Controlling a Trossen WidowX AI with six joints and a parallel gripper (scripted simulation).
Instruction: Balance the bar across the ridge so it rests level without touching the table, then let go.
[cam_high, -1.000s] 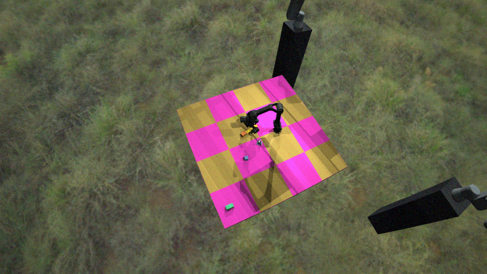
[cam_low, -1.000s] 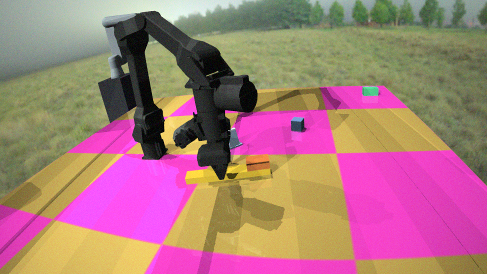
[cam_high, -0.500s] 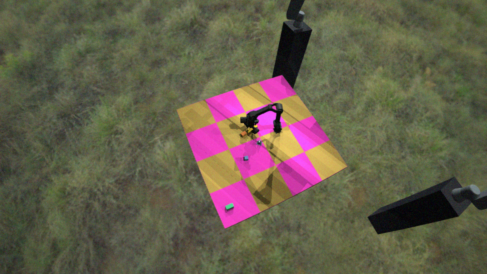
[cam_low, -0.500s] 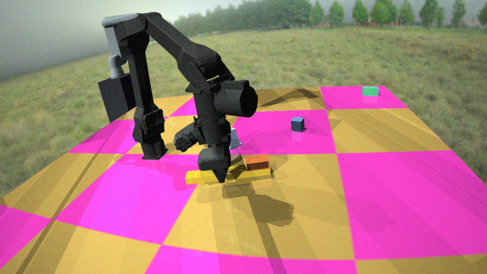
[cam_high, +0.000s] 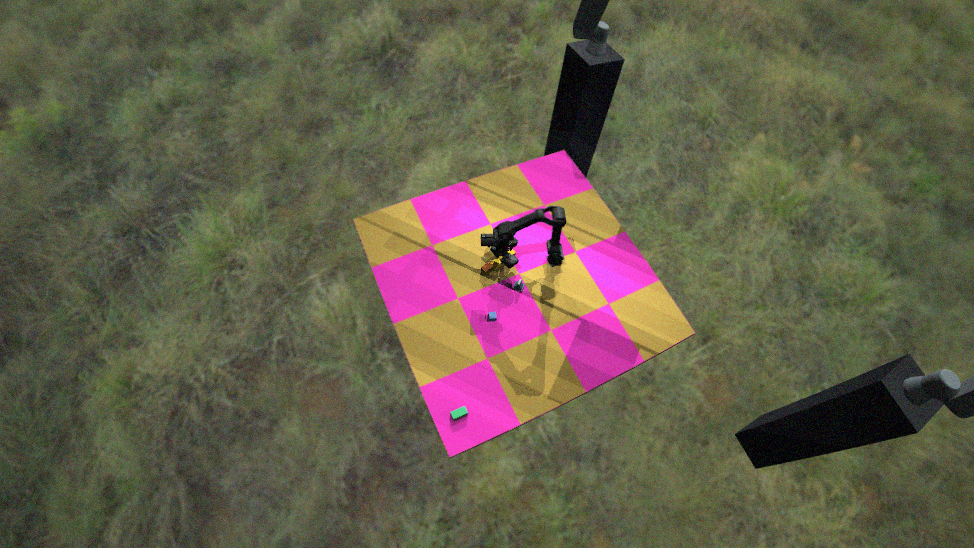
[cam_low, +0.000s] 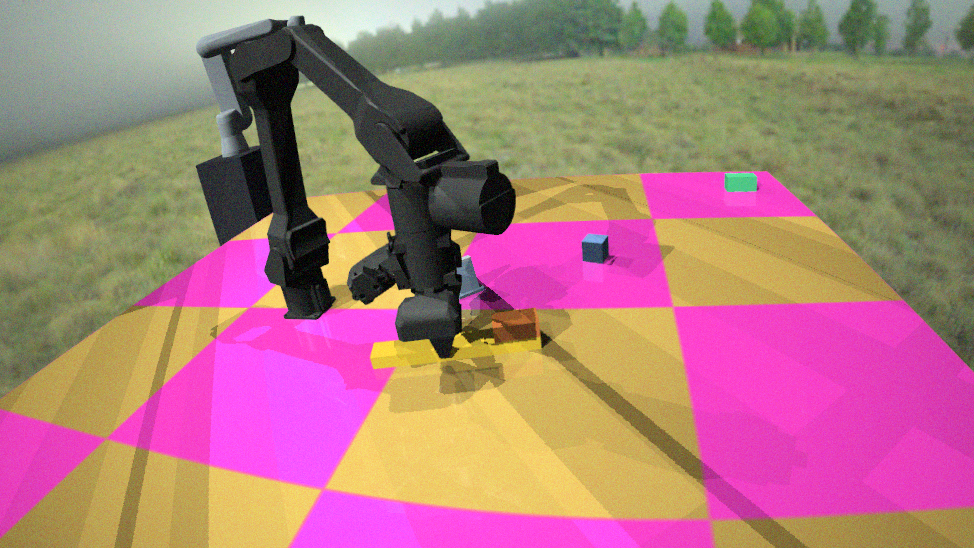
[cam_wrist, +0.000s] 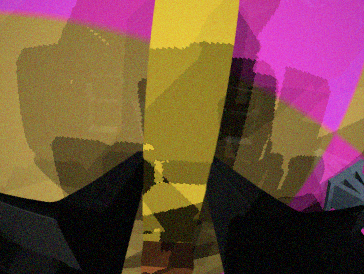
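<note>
The ridge lies 20 mm behind my gripper tip, 160 mm to the left of it and 40 mm above it. From my gripper tip the other things lie so: small blue cube 170 mm ahead, 260 mm to the left, 10 mm above; green block 490 mm ahead, 600 mm to the left, 10 mm above.
</note>
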